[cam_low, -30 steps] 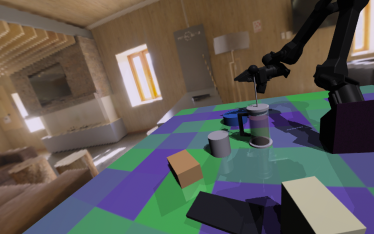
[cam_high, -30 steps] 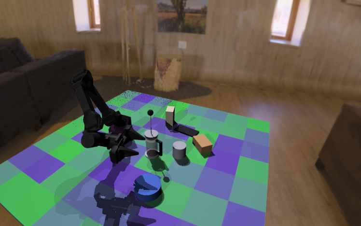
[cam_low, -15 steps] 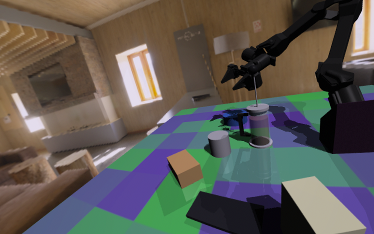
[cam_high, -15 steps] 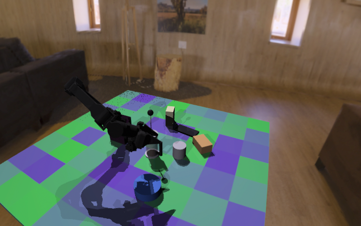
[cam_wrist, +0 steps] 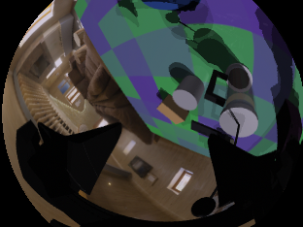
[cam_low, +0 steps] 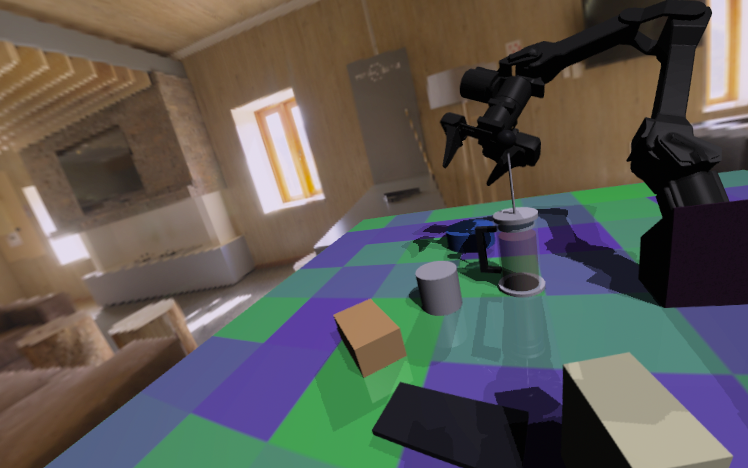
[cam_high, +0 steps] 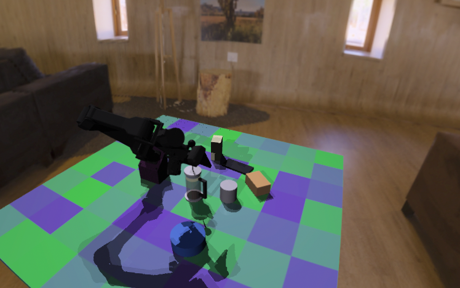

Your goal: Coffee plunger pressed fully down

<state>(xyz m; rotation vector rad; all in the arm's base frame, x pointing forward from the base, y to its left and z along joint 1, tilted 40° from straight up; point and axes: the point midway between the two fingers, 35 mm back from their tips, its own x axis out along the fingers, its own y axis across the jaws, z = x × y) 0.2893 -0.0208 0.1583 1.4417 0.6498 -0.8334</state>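
The glass coffee press is 60 mm behind my gripper tip, 50 mm to the left of it and 80 mm below it. The rest, counted from my gripper tip: blue round tub 20 mm ahead, 180 mm to the right, 180 mm below; tan box 170 mm ahead, 210 mm to the left, 180 mm below.
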